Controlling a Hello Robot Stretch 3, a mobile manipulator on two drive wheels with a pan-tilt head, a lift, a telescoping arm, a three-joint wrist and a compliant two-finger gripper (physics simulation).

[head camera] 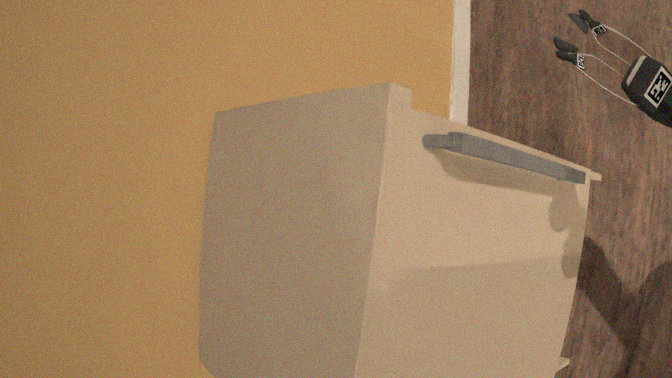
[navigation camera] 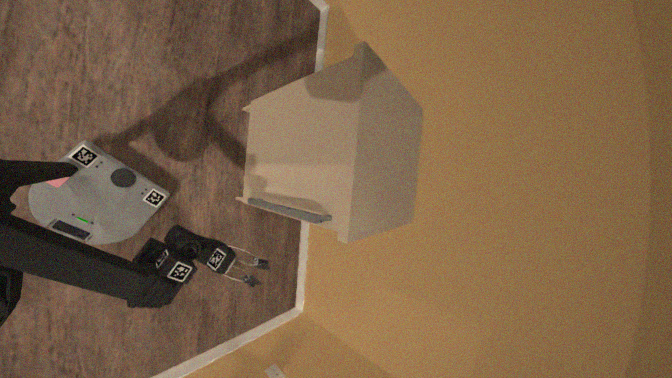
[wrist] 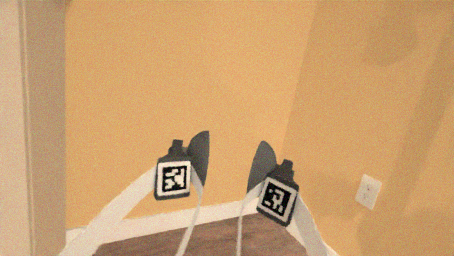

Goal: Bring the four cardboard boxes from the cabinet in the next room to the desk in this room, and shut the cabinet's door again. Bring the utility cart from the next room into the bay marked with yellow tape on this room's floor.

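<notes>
The beige cabinet (head camera: 475, 230) (navigation camera: 300, 142) (wrist: 45, 140) stands against the orange wall. Its front shows in the head and navigation views, and its edge is at the left of the wrist view. A long grey handle (head camera: 510, 157) (navigation camera: 290, 210) runs along the side of the door nearer my gripper. I see no wide opening at the door; whether it is fully shut is hard to tell. My gripper (head camera: 571, 34) (navigation camera: 258, 272) (wrist: 232, 154) is partly open and empty, beside the cabinet and apart from the handle. The cardboard boxes, desk, utility cart and yellow tape do not show.
The orange wall (head camera: 125, 175) (navigation camera: 525, 175) (wrist: 240, 65) has a white baseboard (head camera: 460, 60) (navigation camera: 301, 270) and a corner beyond my fingers. A white outlet (navigation camera: 274, 371) (wrist: 369, 191) is on the adjoining wall. My grey base (navigation camera: 100, 205) stands on the dark wood floor in front of the cabinet.
</notes>
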